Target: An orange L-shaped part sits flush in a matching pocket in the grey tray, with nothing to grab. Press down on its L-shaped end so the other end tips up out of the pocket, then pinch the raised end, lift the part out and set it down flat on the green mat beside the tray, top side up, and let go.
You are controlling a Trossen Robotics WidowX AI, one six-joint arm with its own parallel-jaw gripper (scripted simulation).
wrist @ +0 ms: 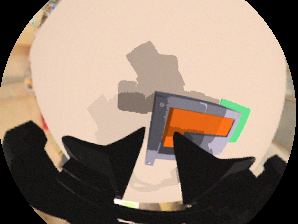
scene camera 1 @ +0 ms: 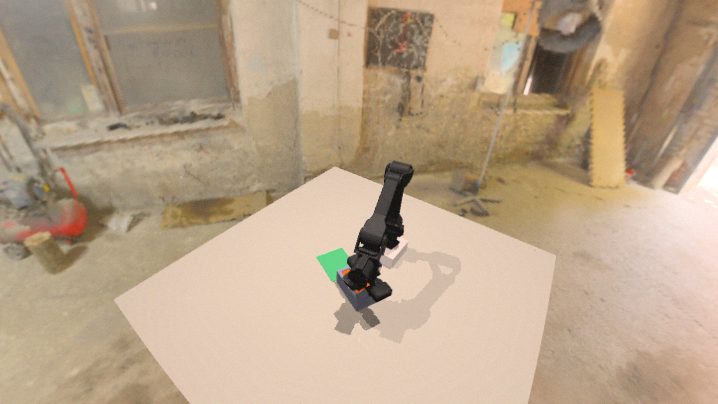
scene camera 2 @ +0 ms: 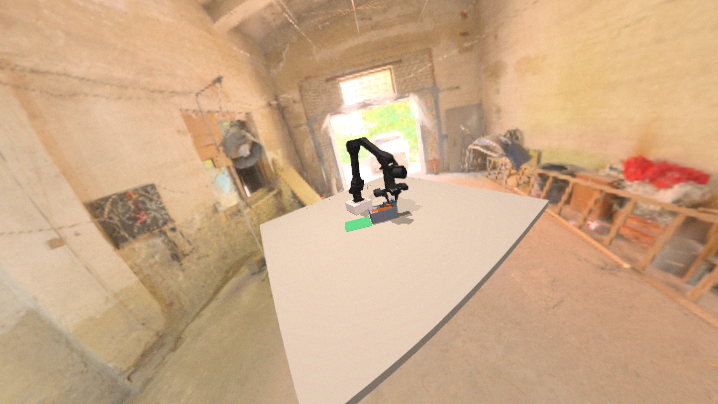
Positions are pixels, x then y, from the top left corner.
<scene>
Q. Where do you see an orange L-shaped part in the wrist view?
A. At 179,120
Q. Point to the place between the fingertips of my gripper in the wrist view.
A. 159,132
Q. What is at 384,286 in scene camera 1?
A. My gripper.
</scene>
